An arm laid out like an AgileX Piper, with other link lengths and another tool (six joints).
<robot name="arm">
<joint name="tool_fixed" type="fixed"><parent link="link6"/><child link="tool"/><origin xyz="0 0.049 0.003" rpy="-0.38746 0 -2.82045"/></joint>
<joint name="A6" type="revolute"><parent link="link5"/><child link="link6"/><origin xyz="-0.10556 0 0" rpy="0 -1.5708 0"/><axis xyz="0 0 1"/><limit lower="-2.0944" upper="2.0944"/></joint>
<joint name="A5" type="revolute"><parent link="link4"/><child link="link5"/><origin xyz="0 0 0" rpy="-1.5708 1.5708 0"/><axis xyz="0 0 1"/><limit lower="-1.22" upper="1.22"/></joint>
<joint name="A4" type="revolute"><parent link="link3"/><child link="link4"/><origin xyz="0.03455 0.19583 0" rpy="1.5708 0 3.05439"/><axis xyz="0 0 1"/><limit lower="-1.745" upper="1.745"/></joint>
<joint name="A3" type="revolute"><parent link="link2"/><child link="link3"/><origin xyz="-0.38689 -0.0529 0" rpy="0 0 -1.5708"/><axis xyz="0 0 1"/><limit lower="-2.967" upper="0"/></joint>
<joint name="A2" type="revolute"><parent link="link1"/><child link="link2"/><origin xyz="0 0 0" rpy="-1.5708 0 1.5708"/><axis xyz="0 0 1"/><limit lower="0" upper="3.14"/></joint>
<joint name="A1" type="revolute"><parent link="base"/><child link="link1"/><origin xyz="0 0 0.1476" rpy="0 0 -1.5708"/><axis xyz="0 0 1"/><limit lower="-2.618" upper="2.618"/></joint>
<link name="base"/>
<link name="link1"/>
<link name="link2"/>
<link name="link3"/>
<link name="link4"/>
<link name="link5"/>
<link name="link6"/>
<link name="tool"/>
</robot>
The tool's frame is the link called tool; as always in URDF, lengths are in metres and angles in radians.
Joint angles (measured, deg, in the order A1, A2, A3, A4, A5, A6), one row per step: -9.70 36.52 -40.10 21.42 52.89 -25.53; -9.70 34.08 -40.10 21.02 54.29 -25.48; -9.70 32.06 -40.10 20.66 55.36 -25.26; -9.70 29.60 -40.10 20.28 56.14 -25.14; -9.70 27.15 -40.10 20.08 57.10 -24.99; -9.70 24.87 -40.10 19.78 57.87 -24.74; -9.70 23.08 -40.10 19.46 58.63 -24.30; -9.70 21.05 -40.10 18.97 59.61 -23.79; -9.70 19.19 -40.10 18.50 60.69 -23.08; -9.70 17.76 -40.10 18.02 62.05 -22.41; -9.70 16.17 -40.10 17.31 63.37 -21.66
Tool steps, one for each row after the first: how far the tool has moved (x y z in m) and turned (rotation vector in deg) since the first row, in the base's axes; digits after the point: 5 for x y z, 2 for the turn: -0.01292 0.00272 -0.00219 -0.63 -1.03 0.40; -0.02342 0.00467 -0.00431 -1.06 -1.93 0.56; -0.03577 0.00680 -0.00641 -1.69 -3.53 0.65; -0.04803 0.00914 -0.00927 -2.12 -4.99 0.81; -0.05918 0.01099 -0.01227 -2.56 -6.42 0.81; -0.06783 0.01222 -0.01528 -2.78 -7.34 0.68; -0.07753 0.01348 -0.01935 -3.13 -8.25 0.51; -0.08627 0.01446 -0.02373 -3.26 -8.88 0.24; -0.09303 0.01522 -0.02839 -3.35 -8.81 0.05; -0.10031 0.01566 -0.03351 -3.61 -8.89 -0.31
